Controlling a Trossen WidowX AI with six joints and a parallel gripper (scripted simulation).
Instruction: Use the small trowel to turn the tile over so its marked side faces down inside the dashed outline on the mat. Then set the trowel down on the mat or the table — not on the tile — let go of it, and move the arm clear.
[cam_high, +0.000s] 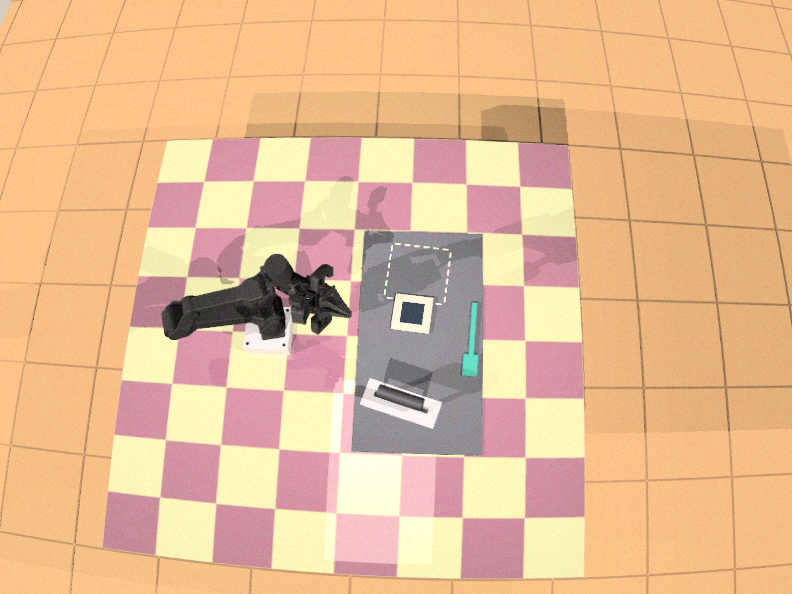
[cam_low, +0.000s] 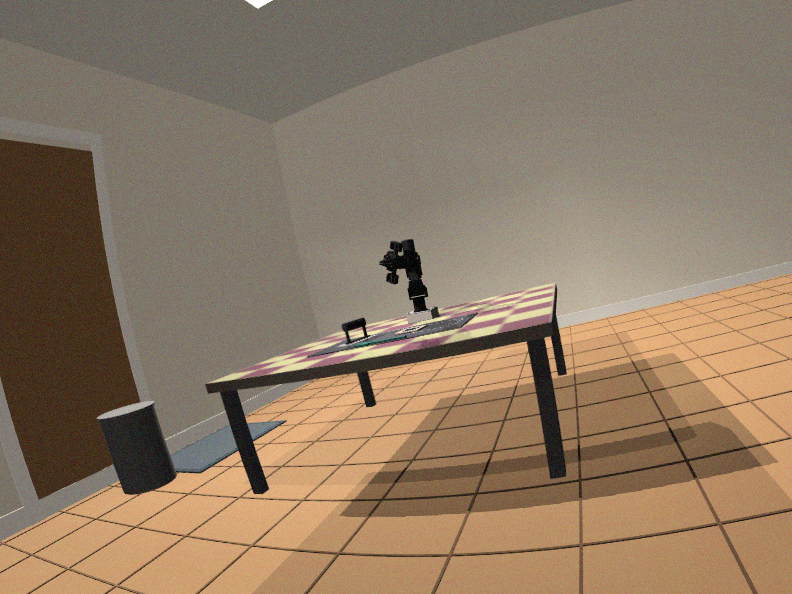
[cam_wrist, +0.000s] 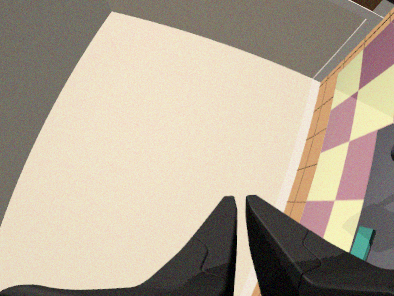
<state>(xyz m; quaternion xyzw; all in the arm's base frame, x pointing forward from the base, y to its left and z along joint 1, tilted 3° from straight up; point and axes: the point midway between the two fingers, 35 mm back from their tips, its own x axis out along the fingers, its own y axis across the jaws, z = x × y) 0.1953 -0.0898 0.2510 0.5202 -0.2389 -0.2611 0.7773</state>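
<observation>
Now: gripper tip 70 mm short of the trowel, 140 mm to the left of it and 260 mm above it. Round my gripper tip: square tile: 160 mm ahead, 90 mm to the left, 300 mm below; grey mat: 170 mm ahead, 20 mm to the left, 320 mm below; teal long-handled tool: 300 mm ahead, 30 mm to the right, 300 mm below.
</observation>
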